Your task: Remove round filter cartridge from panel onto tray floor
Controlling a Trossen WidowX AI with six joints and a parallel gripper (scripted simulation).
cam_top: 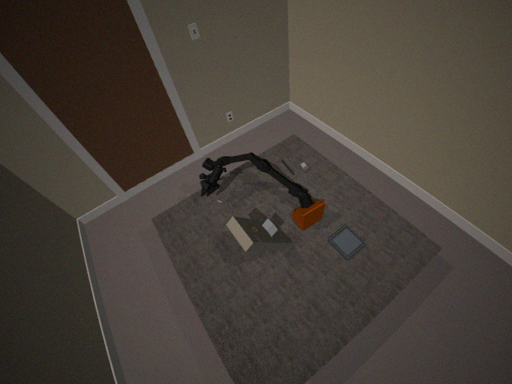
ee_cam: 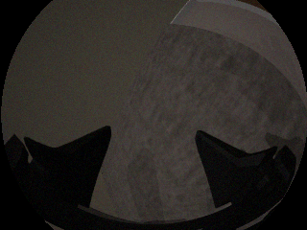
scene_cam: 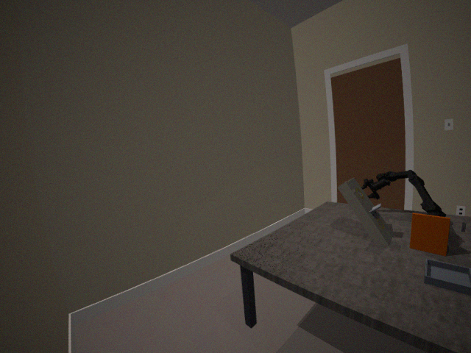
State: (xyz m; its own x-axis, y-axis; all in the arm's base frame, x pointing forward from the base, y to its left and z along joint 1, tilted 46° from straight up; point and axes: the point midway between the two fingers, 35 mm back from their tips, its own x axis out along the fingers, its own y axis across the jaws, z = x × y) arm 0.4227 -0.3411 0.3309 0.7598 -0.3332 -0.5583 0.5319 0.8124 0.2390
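My gripper tip is now 46 cm to the right of the round filter cartridge, 10 cm below it and 7 cm past it. The rest, counted from my gripper tip: service panel: 46 cm to the left, 11 cm behind, 3 cm above; then grey tray: 75 cm to the left, 49 cm behind, 14 cm below.
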